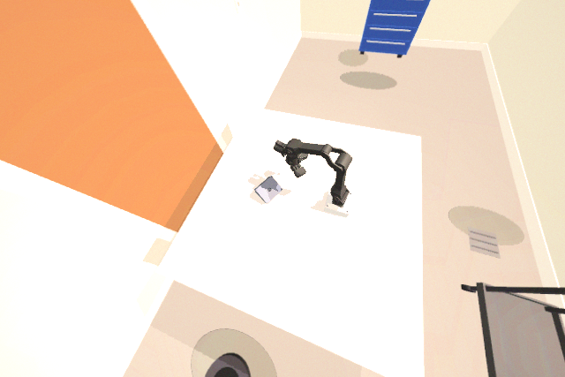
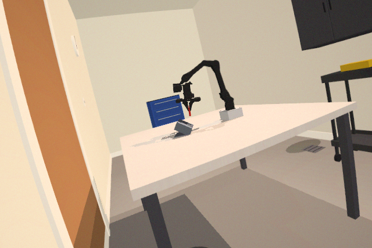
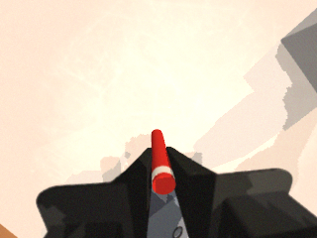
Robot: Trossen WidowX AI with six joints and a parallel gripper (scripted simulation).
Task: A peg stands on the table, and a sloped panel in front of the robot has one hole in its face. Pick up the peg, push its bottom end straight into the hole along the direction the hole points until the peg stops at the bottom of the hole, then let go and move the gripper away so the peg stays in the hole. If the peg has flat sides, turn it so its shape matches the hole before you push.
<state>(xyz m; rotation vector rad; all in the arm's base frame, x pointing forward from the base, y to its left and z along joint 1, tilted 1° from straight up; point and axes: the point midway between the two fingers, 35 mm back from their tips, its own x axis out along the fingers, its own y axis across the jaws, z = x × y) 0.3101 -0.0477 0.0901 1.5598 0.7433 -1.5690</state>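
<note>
Now: the grey sloped panel 16 cm to the left of my gripper tip, 9 cm ahead of it and 8 cm below it. The rest, counted from my gripper tip: red peg: 2 cm above.
</note>
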